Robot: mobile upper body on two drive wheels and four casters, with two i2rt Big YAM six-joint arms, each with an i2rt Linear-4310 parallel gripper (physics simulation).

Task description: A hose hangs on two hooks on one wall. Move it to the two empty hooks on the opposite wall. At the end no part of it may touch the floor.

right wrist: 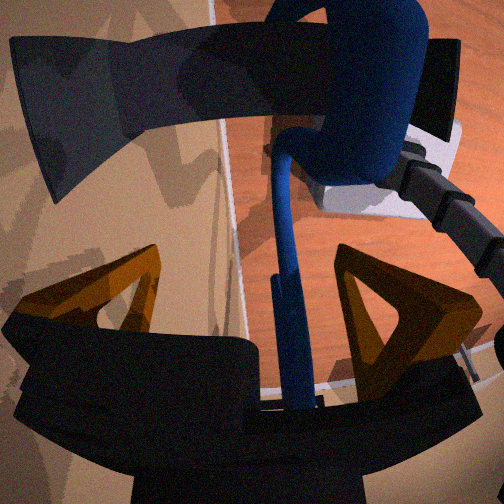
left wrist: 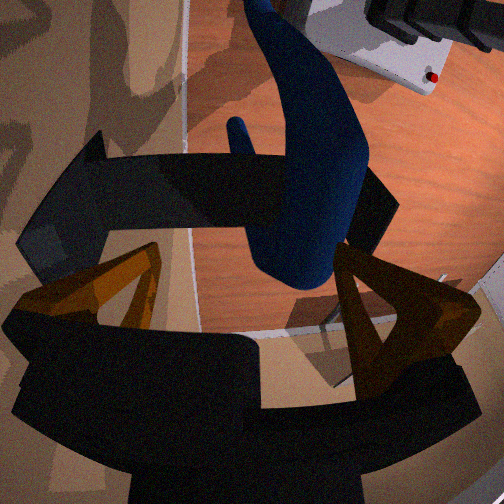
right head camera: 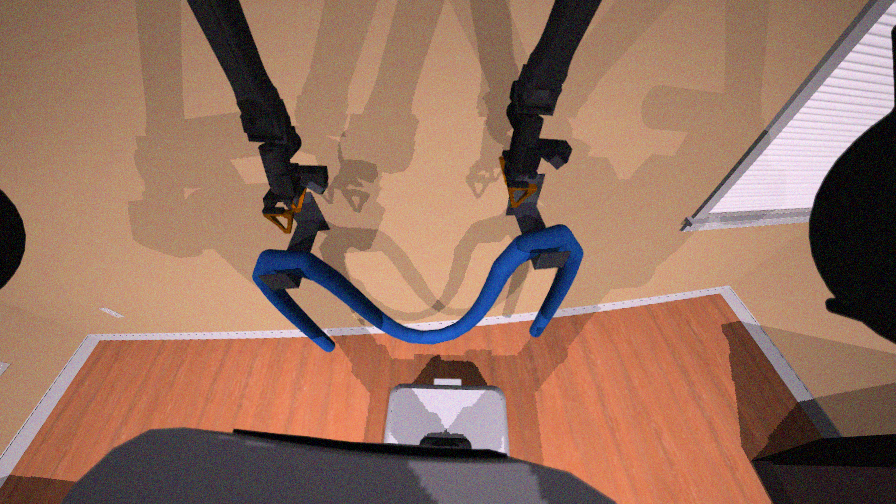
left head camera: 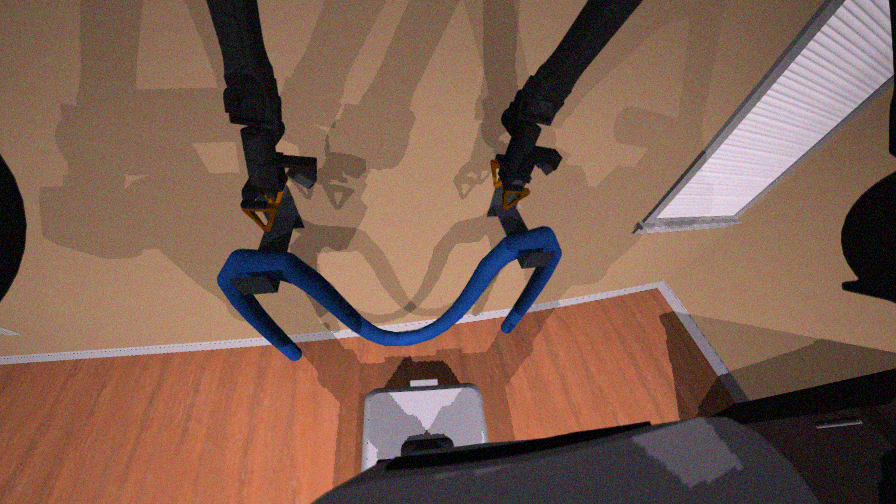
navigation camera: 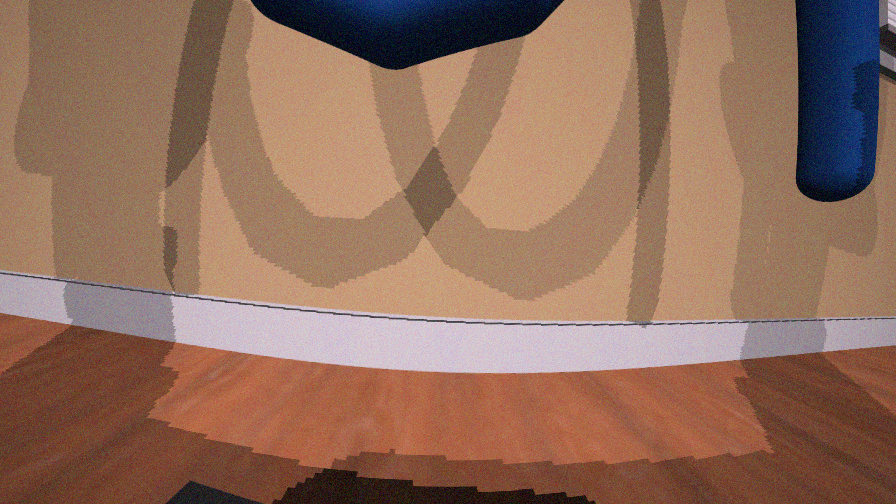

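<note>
The blue hose [left head camera: 394,335] hangs on two dark wall hooks, the left hook [left head camera: 273,236] and the right hook [left head camera: 512,224]. It sags between them and both ends hang free above the floor. My left gripper [left head camera: 263,213] is open and empty, just above the left hook. In the left wrist view the hose bend [left wrist: 310,200] lies over the hook [left wrist: 200,185], just ahead of my open fingers [left wrist: 247,250]. My right gripper [left head camera: 510,195] is open and empty, above the right hook. In the right wrist view the hose [right wrist: 370,100] drapes over the hook [right wrist: 200,75], farther from my fingers [right wrist: 247,250].
A window with white blinds [left head camera: 783,119] is on the wall to the right. My grey base [left head camera: 422,420] stands on the wood floor below the hose. A white baseboard [navigation camera: 438,344] runs along the wall. Dark furniture [left head camera: 814,420] stands at the lower right.
</note>
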